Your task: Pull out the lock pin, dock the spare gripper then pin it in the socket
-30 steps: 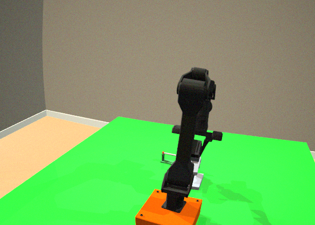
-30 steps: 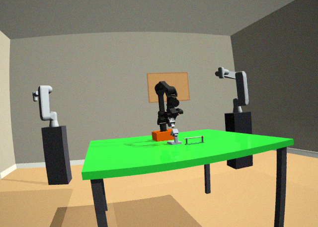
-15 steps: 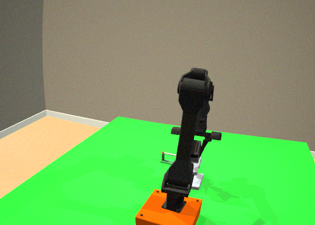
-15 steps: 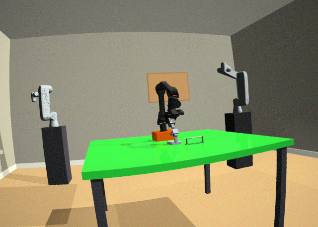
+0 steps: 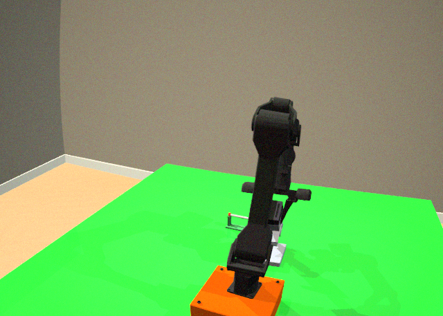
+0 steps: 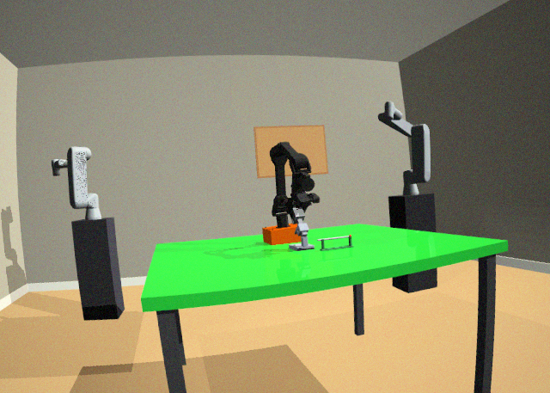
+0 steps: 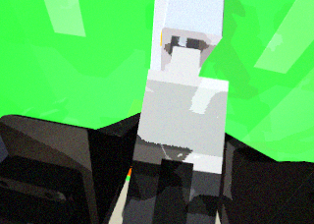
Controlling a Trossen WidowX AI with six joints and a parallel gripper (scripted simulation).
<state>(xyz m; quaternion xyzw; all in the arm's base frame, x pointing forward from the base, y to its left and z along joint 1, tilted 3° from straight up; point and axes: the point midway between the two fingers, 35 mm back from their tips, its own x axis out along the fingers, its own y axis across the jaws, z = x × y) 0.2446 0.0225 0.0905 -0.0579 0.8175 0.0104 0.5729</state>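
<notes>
Right now the pin cradle is 15 cm ahead of my gripper tip, 13 cm to the left of it and 11 cm below it. From my gripper tip the other things lie so: socket (5 cm ahead, 1 cm to the left, 8 cm below); spare gripper (1 cm ahead, 1 cm above).
</notes>
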